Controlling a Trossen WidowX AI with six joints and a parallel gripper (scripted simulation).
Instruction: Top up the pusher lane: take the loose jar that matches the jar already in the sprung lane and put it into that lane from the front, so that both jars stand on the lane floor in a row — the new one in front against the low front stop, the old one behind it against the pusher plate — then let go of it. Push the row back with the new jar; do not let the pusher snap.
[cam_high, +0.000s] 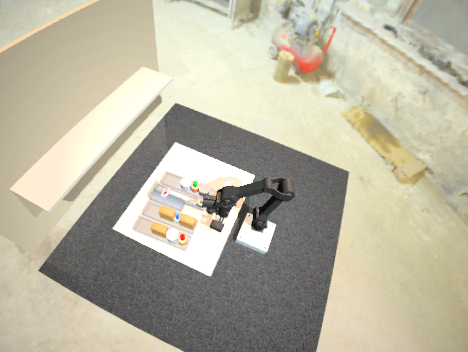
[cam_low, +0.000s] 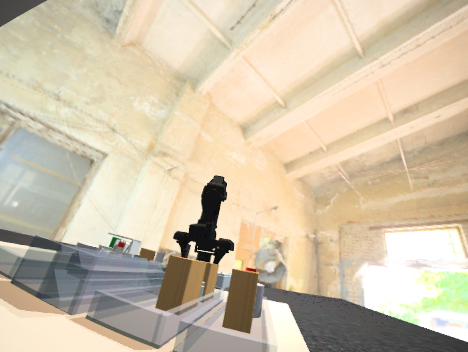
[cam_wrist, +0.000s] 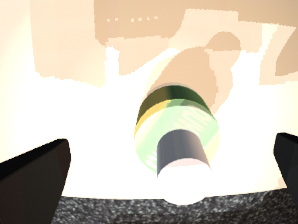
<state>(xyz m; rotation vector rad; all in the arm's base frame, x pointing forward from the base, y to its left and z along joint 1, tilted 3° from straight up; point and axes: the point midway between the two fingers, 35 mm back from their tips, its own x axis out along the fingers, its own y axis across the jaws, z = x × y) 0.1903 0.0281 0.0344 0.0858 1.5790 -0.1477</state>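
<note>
Right now my gripper tip is 20 cm short of the white board, 8 cm to the left of it and 5 cm above it. Also, from my gripper tip: lane 28 cm ahead, 6 cm to the right, 3 cm below; then brown block 15 cm to the right, 3 cm ahead, 1 cm below; then white pusher plate 24 cm ahead, 5 cm to the right.
</note>
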